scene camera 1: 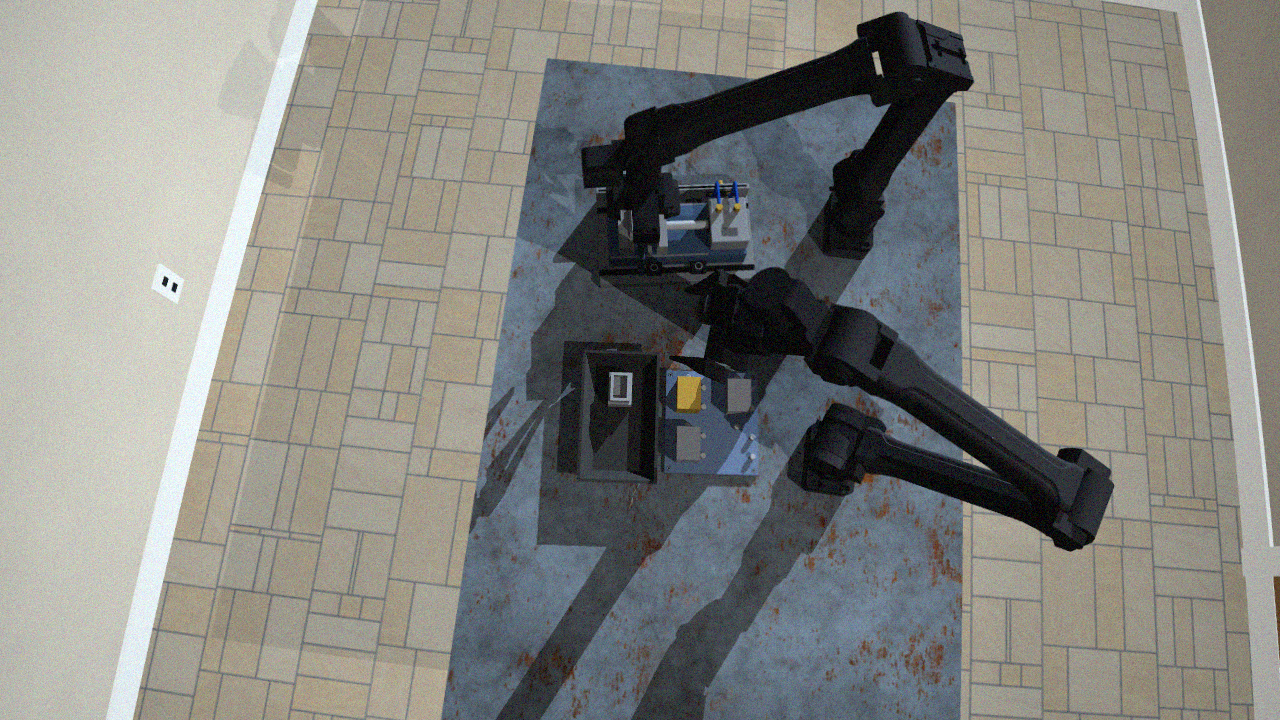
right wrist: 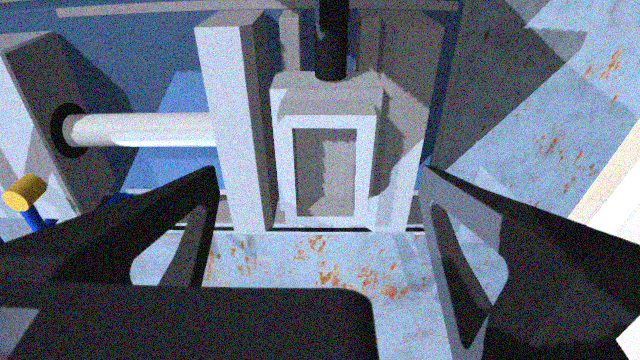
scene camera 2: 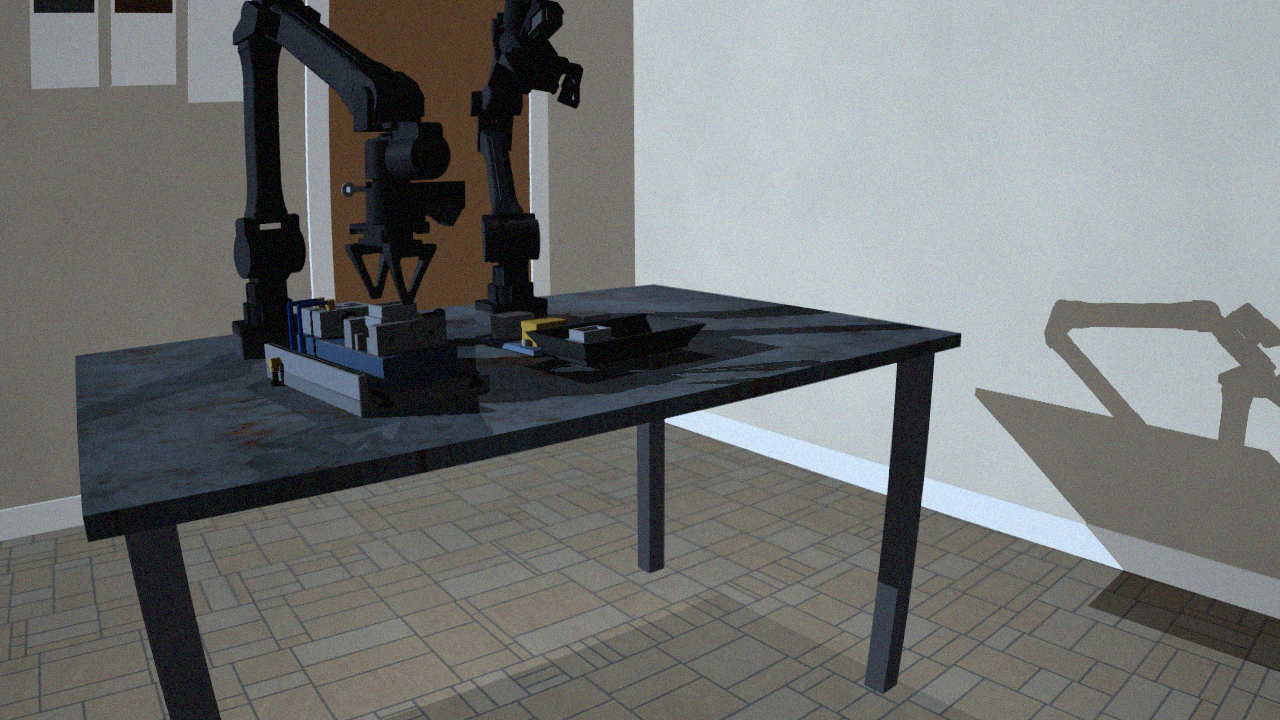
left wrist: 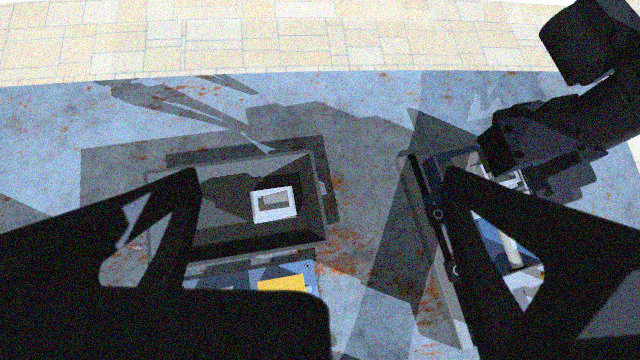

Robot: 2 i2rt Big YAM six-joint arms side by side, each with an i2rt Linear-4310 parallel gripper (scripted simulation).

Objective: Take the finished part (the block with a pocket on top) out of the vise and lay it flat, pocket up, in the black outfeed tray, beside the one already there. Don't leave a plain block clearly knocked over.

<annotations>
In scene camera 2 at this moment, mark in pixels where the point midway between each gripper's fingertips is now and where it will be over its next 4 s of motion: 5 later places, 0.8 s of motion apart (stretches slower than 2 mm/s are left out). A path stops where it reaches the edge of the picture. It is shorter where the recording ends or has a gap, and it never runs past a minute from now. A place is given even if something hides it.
My left gripper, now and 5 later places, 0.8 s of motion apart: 549, 100; 477, 110; 475, 112; 508, 128; 536, 154; 569, 170
My right gripper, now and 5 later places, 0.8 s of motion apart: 391, 301; 392, 313; 392, 272; 535, 273; 628, 289; 632, 306
</annotations>
